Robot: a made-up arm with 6 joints. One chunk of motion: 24 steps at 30 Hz.
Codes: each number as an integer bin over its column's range. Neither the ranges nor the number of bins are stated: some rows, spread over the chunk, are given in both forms.
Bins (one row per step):
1: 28 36 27 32 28 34
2: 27 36 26 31 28 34
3: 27 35 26 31 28 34
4: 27 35 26 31 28 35
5: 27 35 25 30 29 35
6: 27 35 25 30 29 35
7: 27 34 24 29 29 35
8: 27 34 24 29 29 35
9: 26 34 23 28 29 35
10: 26 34 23 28 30 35
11: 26 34 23 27 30 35
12: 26 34 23 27 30 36
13: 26 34 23 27 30 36
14: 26 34 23 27 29 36
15: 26 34 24 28 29 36
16: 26 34 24 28 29 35
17: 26 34 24 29 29 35
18: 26 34 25 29 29 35
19: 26 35 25 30 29 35
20: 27 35 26 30 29 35
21: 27 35 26 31 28 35
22: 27 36 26 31 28 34
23: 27 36 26 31 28 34
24: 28 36 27 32 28 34
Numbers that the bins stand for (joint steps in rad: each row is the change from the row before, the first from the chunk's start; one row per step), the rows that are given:
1: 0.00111 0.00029 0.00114 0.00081 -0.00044 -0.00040
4: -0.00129 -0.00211 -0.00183 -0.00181 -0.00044 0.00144
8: -0.00129 -0.00451 -0.00776 -0.00705 0.00154 0.00144
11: -0.00368 -0.00451 -0.01073 -0.01229 0.00352 0.00144
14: -0.00368 -0.00451 -0.01073 -0.01229 0.00154 0.00329
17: -0.00368 -0.00451 -0.00776 -0.00705 0.00154 0.00144
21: -0.00129 -0.00211 -0.00183 -0.00181 -0.00044 0.00144
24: 0.00111 0.00029 0.00114 0.00081 -0.00044 -0.00040
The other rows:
2: -0.00129 0.00029 -0.00183 -0.00181 -0.00044 -0.00040
3: -0.00129 -0.00211 -0.00183 -0.00181 -0.00044 -0.00040
5: -0.00129 -0.00211 -0.00479 -0.00443 0.00154 0.00144
6: -0.00129 -0.00211 -0.00479 -0.00443 0.00154 0.00144
7: -0.00129 -0.00451 -0.00776 -0.00705 0.00154 0.00144
9: -0.00368 -0.00451 -0.01073 -0.00967 0.00154 0.00144
10: -0.00368 -0.00451 -0.01073 -0.00967 0.00352 0.00144
12: -0.00368 -0.00451 -0.01073 -0.01229 0.00352 0.00329
13: -0.00368 -0.00451 -0.01073 -0.01229 0.00352 0.00329
15: -0.00368 -0.00451 -0.00776 -0.00967 0.00154 0.00329
16: -0.00368 -0.00451 -0.00776 -0.00967 0.00154 0.00144
18: -0.00368 -0.00451 -0.00479 -0.00705 0.00154 0.00144
19: -0.00368 -0.00211 -0.00479 -0.00443 0.00154 0.00144
20: -0.00129 -0.00211 -0.00183 -0.00443 0.00154 0.00144
22: -0.00129 0.00029 -0.00183 -0.00181 -0.00044 -0.00040
23: -0.00129 0.00029 -0.00183 -0.00181 -0.00044 -0.00040

